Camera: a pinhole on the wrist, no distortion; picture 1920 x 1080 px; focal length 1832.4 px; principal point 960.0 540.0 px. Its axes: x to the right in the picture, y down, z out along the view. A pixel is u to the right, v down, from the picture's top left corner.
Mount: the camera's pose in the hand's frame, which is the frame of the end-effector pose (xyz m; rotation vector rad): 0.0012 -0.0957 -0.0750 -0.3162 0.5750 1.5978
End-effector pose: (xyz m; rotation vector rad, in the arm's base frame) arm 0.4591 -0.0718 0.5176 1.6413 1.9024 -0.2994
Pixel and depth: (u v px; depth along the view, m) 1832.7 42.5 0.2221
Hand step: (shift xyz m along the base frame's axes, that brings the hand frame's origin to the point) 0.1179 0.0641 -0.0552
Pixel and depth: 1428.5 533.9 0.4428
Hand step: 0.2926 -0.0359 -0.1635
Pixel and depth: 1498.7 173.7 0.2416
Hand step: 0.1106 0.0363 -0.0853
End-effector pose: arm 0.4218 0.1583 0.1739 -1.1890 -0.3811 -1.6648
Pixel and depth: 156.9 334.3 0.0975
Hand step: -0.0537 0.0376 0.0598
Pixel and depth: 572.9 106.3 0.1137
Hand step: -0.0320 0.0188 0.0664
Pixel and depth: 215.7 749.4 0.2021
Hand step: 0.0243 0.1176 0.0938
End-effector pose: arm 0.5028 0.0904 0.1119 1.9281 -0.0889 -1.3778
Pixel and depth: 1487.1 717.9 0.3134
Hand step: -0.0677 -0.1830 0.0674
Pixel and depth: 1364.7 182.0 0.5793
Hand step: -0.0808 -0.4828 0.0155
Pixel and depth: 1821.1 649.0 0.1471
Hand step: 0.0055 -0.0382 0.0200
